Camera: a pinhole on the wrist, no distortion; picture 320 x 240 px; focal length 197.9 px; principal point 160.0 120.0 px. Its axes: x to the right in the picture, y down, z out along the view. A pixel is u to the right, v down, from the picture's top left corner.
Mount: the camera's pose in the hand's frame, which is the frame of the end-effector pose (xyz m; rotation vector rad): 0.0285 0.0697 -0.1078 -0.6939 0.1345 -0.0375
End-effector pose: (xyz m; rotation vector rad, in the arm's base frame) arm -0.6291 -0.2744 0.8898 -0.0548 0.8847 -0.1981
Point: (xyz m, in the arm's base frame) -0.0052 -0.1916 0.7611
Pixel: 299.9 30.8
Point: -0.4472 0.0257 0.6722
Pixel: 270.4 225.2
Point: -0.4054 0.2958 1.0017
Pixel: 102.7 182.8
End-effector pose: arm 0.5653 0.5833 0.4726 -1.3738 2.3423 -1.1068
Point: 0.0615 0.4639 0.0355
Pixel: 232.0 220.3
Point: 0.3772 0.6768 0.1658
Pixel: 95.9 191.2
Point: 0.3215 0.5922 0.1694
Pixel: 157.5 185.2
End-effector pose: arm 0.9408 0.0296 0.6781 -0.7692 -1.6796 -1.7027
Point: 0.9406 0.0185 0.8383
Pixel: 305.0 47.7
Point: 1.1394 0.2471 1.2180
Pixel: 223.6 159.9
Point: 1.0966 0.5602 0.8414
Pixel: 125.7 21.3
